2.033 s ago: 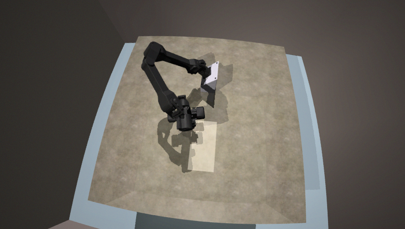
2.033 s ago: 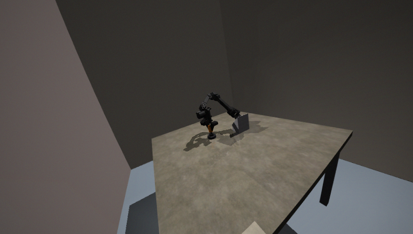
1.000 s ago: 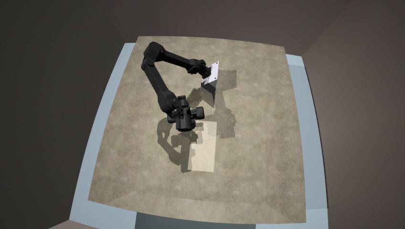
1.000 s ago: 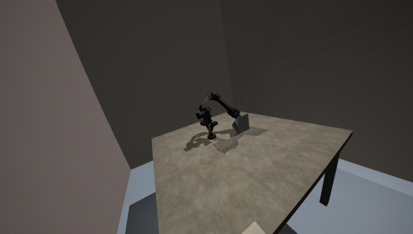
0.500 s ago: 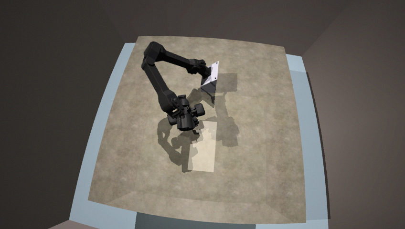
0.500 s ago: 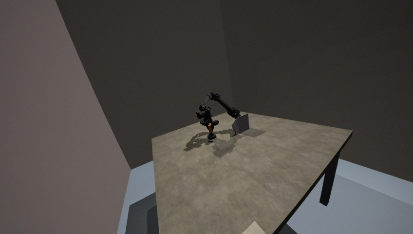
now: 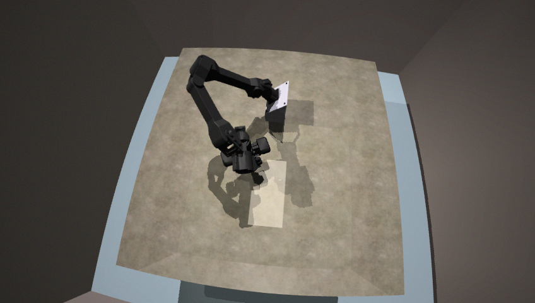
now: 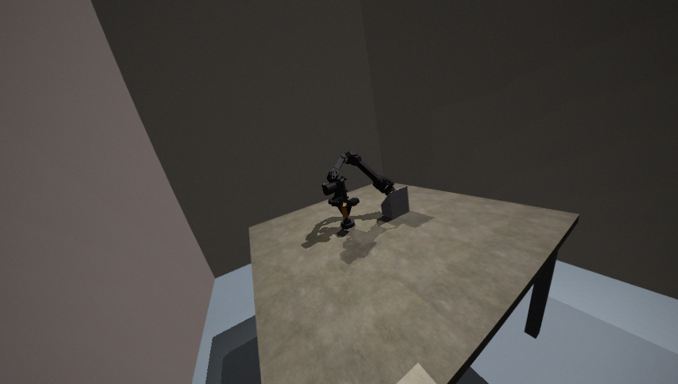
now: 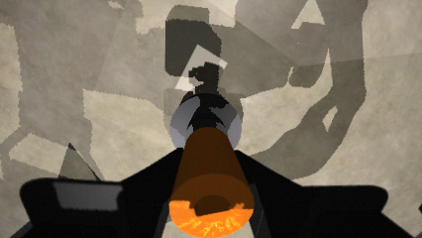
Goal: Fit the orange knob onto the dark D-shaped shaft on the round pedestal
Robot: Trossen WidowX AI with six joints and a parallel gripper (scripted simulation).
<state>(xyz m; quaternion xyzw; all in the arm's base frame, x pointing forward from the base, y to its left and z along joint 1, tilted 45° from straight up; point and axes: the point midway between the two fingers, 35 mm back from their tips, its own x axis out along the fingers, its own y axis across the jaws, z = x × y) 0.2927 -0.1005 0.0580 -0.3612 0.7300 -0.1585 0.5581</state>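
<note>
My gripper tip is 20 mm below the orange knob. Also, from my gripper tip: pedestal (40 mm below).
</note>
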